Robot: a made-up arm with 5 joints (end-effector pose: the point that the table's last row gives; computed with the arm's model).
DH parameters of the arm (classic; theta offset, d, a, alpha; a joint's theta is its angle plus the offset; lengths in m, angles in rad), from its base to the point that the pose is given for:
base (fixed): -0.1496 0 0.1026 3.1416
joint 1: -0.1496 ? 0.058 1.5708
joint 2: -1.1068 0 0.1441 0
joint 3: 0.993 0 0.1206 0
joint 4: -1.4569 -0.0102 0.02 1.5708
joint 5: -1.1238 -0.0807 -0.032 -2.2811
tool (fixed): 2.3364 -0.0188 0 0
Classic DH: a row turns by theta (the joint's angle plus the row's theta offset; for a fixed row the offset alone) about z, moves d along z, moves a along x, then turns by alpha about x.
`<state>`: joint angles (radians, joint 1 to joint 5).
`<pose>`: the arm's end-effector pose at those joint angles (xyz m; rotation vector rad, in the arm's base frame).
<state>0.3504 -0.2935 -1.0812 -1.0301 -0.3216</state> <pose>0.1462 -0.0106 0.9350 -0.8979 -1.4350 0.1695</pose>
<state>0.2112 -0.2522 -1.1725 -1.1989 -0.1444</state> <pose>0.1383 -0.0067 0.9262 -0.8530 -1.6772 0.0270</pose>
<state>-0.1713 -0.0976 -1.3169 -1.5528 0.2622</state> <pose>0.1493 -0.0022 0.9066 -0.3860 -2.0167 -0.2830</pose>
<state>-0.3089 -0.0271 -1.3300 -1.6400 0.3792</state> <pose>0.1632 0.0055 0.9017 -0.1904 -2.0042 -0.3277</pose>
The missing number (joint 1, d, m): -0.6282
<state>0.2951 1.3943 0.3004 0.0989 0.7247</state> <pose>0.2563 -0.0738 0.4033 -0.0237 2.5953 0.9515</pose>
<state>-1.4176 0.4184 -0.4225 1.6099 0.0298</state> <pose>0.1325 0.2625 0.6658 -1.4481 2.3060 1.1692</pose>
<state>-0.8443 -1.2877 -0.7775 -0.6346 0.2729</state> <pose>-0.0171 -0.1420 0.8650 0.1804 -1.8101 0.2904</pose>
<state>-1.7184 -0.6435 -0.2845 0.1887 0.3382</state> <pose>0.0767 0.1350 0.9108 -0.5909 -0.3407 1.8850</pose>
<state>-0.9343 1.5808 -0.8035 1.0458 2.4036</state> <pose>0.3087 0.1895 0.4158 2.1841 -0.1725 -0.9714</pose>
